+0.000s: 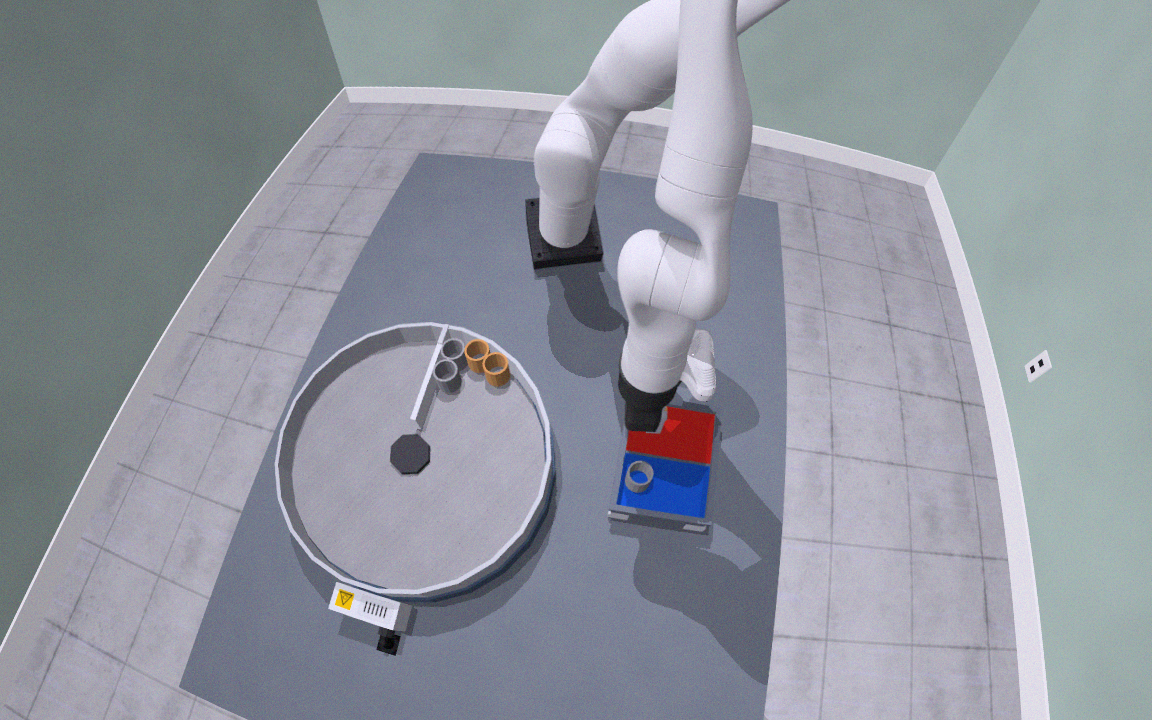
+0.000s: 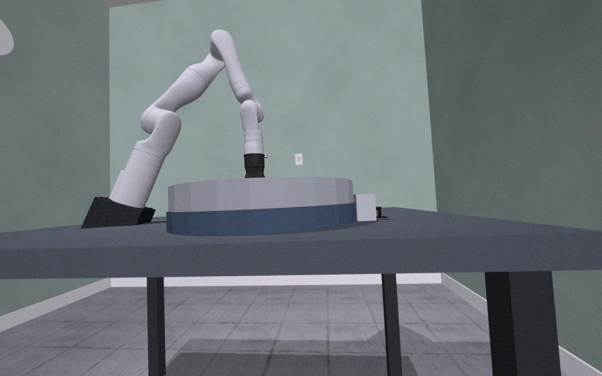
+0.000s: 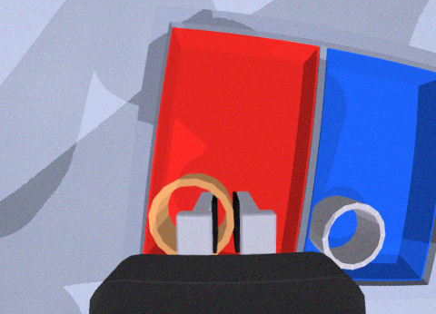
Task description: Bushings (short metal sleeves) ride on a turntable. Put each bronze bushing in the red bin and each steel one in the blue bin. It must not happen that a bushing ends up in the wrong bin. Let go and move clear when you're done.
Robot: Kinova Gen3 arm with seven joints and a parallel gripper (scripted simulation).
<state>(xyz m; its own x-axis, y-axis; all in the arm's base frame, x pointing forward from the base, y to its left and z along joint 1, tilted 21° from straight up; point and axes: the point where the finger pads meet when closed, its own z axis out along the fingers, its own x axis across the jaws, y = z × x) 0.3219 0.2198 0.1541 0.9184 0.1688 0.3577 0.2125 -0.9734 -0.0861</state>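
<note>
Right now the grey tray is 40 mm below my hand, 40 mm ahead of it and 30 mm to the left of it. The rest, counted from my hand: turntable 330 mm to the right, 150 mm ahead, 20 mm below.
</note>
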